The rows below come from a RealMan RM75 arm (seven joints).
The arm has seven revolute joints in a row. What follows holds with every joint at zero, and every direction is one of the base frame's. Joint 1 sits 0.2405 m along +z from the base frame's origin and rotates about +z. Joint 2 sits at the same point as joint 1 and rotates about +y. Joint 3 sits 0.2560 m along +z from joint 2 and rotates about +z. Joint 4 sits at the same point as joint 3 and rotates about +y. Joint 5 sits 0.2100 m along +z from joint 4 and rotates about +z. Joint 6 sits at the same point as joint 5 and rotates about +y. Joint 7 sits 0.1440 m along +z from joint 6 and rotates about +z. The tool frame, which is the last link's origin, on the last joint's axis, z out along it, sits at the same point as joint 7; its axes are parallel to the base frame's.
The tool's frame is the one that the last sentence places.
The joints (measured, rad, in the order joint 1, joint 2, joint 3, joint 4, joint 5, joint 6, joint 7), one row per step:
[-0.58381 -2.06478 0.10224 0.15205 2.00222 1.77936 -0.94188]
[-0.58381 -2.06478 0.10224 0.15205 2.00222 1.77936 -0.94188]
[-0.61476 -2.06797 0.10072 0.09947 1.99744 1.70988 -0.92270]
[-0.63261 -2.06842 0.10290 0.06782 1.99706 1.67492 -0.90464]
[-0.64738 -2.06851 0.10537 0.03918 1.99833 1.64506 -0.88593]
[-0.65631 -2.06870 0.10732 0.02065 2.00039 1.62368 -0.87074]
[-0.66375 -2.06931 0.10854 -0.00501 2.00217 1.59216 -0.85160]
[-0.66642 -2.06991 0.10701 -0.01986 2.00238 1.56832 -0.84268]
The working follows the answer.
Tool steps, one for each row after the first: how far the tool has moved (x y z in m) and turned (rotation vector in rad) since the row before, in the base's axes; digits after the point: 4 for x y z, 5 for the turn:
[0.0000 0.0000 0.0000 0.00000 0.00000 0.00000]
[0.0086 0.0092 -0.0127 -0.01168 0.00292 0.02461]
[0.0055 0.0040 -0.0075 -0.00693 0.00639 0.00446]
[0.0048 0.0027 -0.0068 -0.00653 0.00812 0.00164]
[0.0028 0.0014 -0.0048 -0.00342 0.00932 0.00093]
[0.0022 0.0010 -0.0066 -0.00507 0.01212 0.00913]
[0.0003 0.0008 -0.0040 -0.00296 0.00808 0.01324]

Tool pose at each row, in the base's axes (x y z in m, rotation vector in rad; rounded; the steps above come from the unrounded poses):
[-0.2397 0.3071 -0.0082 -2.29138 -0.49043 -1.44791]
[-0.2397 0.3071 -0.0082 -2.29138 -0.49043 -1.44791]
[-0.2311 0.3164 -0.0209 -2.28814 -0.52573 -1.43352]
[-0.2255 0.3203 -0.0284 -2.29476 -0.53437 -1.42399]
[-0.2207 0.3230 -0.0352 -2.30369 -0.53913 -1.41360]
[-0.2180 0.3244 -0.0399 -2.31126 -0.54019 -1.40189]
[-0.2158 0.3254 -0.0466 -2.31689 -0.55062 -1.38300]
[-0.2155 0.3262 -0.0506 -2.31603 -0.56494 -1.36712]

